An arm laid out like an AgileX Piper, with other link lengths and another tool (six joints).
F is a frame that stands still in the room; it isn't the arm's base.
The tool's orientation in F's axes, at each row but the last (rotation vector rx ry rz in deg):
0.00 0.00 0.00
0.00 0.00 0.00
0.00 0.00 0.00
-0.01 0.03 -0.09
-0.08 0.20 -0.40
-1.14 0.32 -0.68
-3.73 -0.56 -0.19
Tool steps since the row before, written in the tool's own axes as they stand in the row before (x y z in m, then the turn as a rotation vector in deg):
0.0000 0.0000 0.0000 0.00 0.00 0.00
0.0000 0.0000 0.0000 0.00 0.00 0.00
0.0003 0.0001 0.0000 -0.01 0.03 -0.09
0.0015 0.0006 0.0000 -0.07 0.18 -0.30
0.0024 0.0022 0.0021 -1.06 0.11 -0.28
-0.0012 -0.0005 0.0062 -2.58 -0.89 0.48
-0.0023 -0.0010 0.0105 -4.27 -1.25 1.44
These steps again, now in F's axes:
0.0000 0.0000 0.0000 0.00 0.00 0.00
0.0000 0.0000 0.0000 0.00 0.00 0.00
0.0003 0.0001 0.0000 -0.01 0.03 -0.09
0.0015 0.0006 0.0000 -0.07 0.18 -0.30
0.0024 0.0022 0.0021 -1.06 0.12 -0.28
-0.0012 -0.0004 0.0062 -2.59 -0.85 0.51
-0.0024 -0.0003 0.0105 -4.29 -1.14 1.48

